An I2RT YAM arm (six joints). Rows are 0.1 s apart.
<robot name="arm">
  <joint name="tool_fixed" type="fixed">
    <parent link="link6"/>
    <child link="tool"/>
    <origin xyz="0 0 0" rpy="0 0 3.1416"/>
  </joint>
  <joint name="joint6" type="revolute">
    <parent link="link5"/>
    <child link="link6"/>
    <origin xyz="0 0.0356 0.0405" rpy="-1.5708 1.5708 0"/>
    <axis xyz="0 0 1"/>
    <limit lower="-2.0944" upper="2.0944"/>
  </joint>
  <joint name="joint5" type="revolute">
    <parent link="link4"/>
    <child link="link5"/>
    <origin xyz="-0.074 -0.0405 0.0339" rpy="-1.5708 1.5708 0"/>
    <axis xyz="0 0 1"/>
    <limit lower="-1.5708" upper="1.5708"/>
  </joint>
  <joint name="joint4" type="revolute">
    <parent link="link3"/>
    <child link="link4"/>
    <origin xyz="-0.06 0.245 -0.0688" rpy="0 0 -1.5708"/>
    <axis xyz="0 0 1"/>
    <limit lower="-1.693" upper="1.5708"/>
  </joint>
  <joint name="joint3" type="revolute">
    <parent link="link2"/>
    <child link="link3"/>
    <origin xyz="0 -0.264 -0.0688" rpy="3.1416 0 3.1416"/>
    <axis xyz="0 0 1"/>
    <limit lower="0" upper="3.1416"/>
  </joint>
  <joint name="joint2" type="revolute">
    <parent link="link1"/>
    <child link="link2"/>
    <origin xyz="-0.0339 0.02 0.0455" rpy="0 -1.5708 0"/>
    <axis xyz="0 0 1"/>
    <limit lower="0" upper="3.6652"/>
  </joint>
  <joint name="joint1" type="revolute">
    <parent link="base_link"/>
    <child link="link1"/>
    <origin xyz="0 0 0.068" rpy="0 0 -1.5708"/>
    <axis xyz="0 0 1"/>
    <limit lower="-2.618" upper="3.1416"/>
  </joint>
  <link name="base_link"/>
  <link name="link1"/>
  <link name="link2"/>
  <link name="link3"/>
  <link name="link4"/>
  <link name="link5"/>
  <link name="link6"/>
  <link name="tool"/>
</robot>
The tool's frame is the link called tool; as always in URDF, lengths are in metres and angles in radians.
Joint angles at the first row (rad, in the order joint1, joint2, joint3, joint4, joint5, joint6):
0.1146 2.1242 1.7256 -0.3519 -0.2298 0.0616
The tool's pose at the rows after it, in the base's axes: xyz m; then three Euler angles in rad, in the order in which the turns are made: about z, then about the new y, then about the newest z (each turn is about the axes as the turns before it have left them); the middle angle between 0 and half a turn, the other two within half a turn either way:
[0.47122 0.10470 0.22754 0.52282 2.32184 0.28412]
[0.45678 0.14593 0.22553 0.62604 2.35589 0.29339]
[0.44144 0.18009 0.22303 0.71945 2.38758 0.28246]
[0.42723 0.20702 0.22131 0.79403 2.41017 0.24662]
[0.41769 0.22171 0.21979 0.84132 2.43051 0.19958]
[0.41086 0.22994 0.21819 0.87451 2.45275 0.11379]
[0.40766 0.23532 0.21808 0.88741 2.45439 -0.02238]
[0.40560 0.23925 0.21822 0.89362 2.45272 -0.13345]
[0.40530 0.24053 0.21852 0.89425 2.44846 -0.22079]
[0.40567 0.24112 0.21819 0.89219 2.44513 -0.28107]
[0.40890 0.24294 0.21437 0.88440 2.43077 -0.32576]
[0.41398 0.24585 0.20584 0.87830 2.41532 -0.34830]
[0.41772 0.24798 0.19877 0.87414 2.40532 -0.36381]
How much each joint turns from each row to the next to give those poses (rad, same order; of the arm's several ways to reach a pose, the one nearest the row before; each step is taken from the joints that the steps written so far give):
0.0870 -0.0141 0.0000 -0.0408 -0.0031 -0.0007
0.0904 -0.0019 0.0000 -0.0382 -0.0011 -0.0081
0.0778 0.0000 0.0000 -0.0343 -0.0027 -0.0301
0.0638 0.0000 0.0000 -0.0244 -0.0011 -0.0496
0.0366 0.0000 0.0000 -0.0221 -0.0012 -0.0603
0.0221 0.0000 0.0000 -0.0241 -0.0004 -0.0999
0.0133 0.0000 0.0000 -0.0015 0.0008 -0.1362
0.0096 0.0000 0.0000 0.0023 0.0015 -0.1080
0.0027 0.0000 0.0000 0.0046 0.0000 -0.0846
0.0007 0.0015 0.0000 0.0053 0.0008 -0.0573
0.0000 0.0126 0.0000 0.0282 0.0007 -0.0351
0.0000 0.0248 0.0000 0.0412 -0.0003 -0.0141
0.0000 0.0199 0.0000 0.0305 0.0000 -0.0099

